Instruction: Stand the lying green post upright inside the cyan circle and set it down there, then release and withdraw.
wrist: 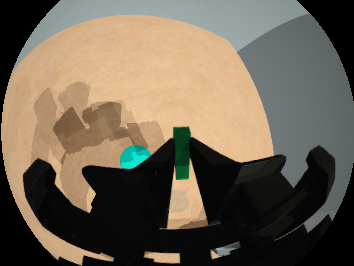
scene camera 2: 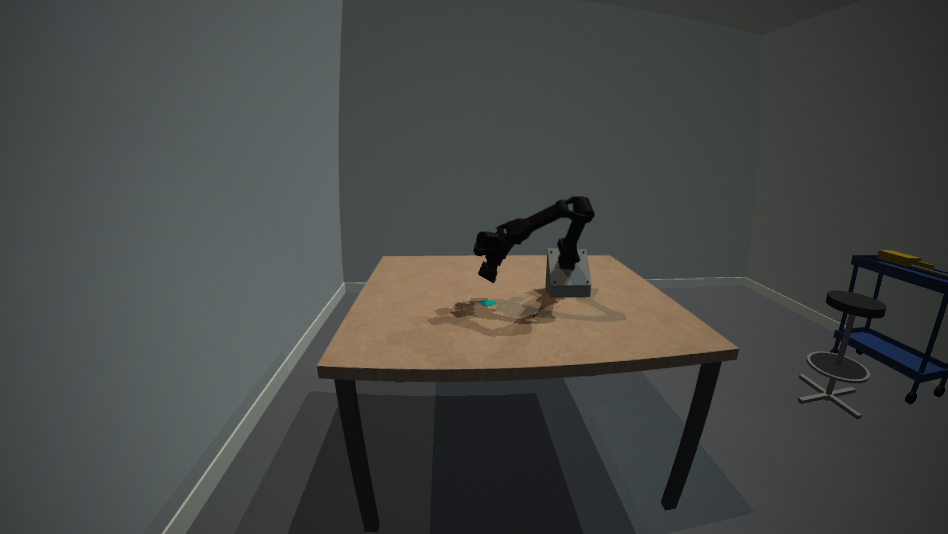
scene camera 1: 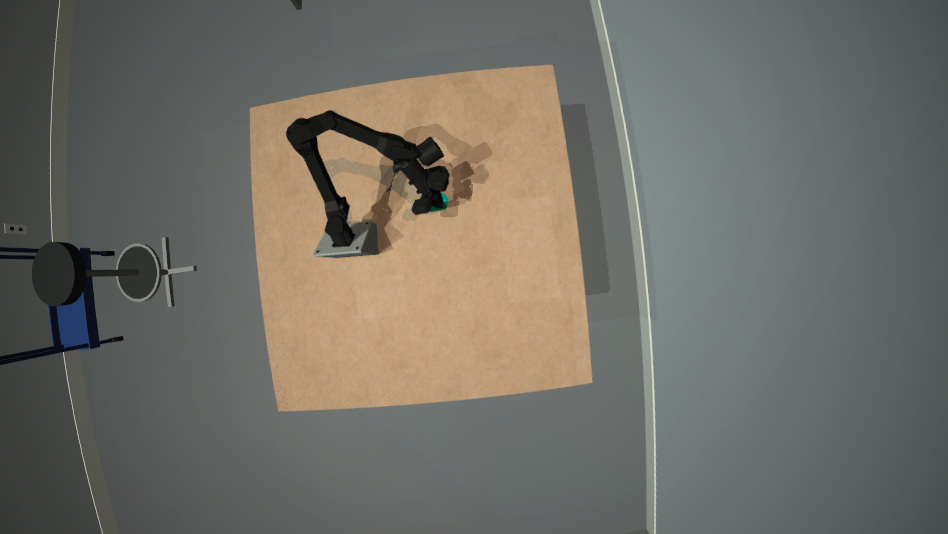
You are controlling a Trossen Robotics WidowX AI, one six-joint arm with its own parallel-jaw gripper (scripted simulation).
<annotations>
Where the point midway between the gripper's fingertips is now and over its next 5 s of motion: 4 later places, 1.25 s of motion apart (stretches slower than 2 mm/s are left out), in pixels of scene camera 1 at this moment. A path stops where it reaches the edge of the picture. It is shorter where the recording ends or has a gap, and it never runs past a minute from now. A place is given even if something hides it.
The gripper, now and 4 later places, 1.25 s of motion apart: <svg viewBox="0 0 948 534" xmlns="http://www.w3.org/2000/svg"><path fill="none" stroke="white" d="M442 206L444 204L443 198L439 192L434 189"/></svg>
</annotations>
